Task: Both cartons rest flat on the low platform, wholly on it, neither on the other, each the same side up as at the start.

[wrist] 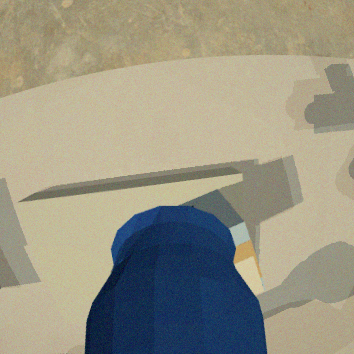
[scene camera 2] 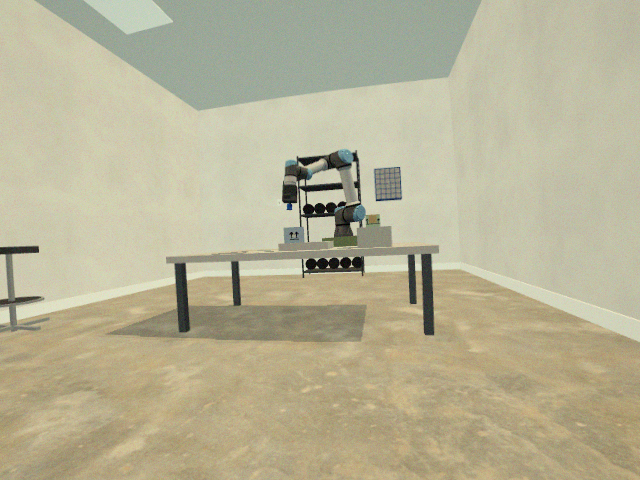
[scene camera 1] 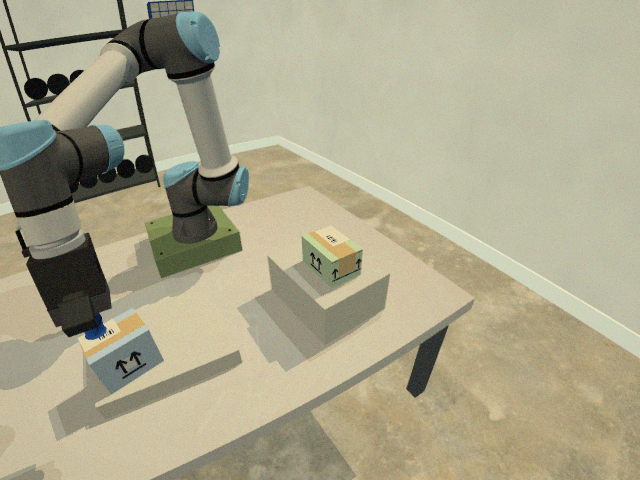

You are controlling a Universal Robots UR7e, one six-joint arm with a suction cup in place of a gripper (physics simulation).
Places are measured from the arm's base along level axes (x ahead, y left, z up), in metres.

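Pixels of known places: hand at its tool point: (wrist: 173, 259) (scene camera 2: 289, 209) (scene camera 1: 95, 332); arm's base at its link origin: (scene camera 2: 343, 236) (scene camera 1: 195, 231).
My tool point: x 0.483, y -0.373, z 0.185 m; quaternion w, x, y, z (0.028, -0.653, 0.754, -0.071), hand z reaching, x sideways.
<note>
For each thing: its top centre in the pictures, then the offset to it from my tool point.
- blue-grey carton at its top centre: (wrist: 192, 285) (scene camera 1: 112, 334) (scene camera 2: 293, 227) 0.108 m back, 0.013 m left, 0.108 m down
- low platform at its top centre: (wrist: 136, 266) (scene camera 1: 158, 339) (scene camera 2: 306, 242) 0.135 m back, 0.095 m left, 0.209 m down
- green carton at its top centre: (scene camera 1: 331, 242) (scene camera 2: 372, 215) 0.012 m ahead, 0.513 m left, 0.062 m down
- tall block at its top centre: (scene camera 1: 326, 264) (scene camera 2: 372, 227) 0.006 m back, 0.515 m left, 0.137 m down
A blue-grey carton (scene camera 1: 126, 359) (scene camera 2: 293, 235) (wrist: 220, 207) stands upright, arrows up, on the low platform (scene camera 1: 170, 385) (scene camera 2: 316, 246) (wrist: 95, 220), near one end; its far base edges are hidden. A green carton (scene camera 1: 330, 258) (scene camera 2: 372, 221) stands upright, arrows up, on the tall block (scene camera 1: 356, 313) (scene camera 2: 374, 237). My gripper (scene camera 1: 95, 330) (scene camera 2: 289, 207) (wrist: 172, 225), a blue suction cup, is open and holds nothing. In scene camera 2 a gap shows between it and the blue-grey carton's top. It overlaps that carton in scene camera 1 and partly hides it in the wrist view.
The arm stands on a green base (scene camera 1: 201, 258) (scene camera 2: 345, 241) on the table (scene camera 1: 268, 392) (scene camera 2: 232, 256), behind the platform and beside the tall block. The tall block rises well above the low platform. A black rack (scene camera 1: 67, 40) (scene camera 2: 329, 187) stands behind the table. A stool (scene camera 2: 19, 250) is at the left.
</note>
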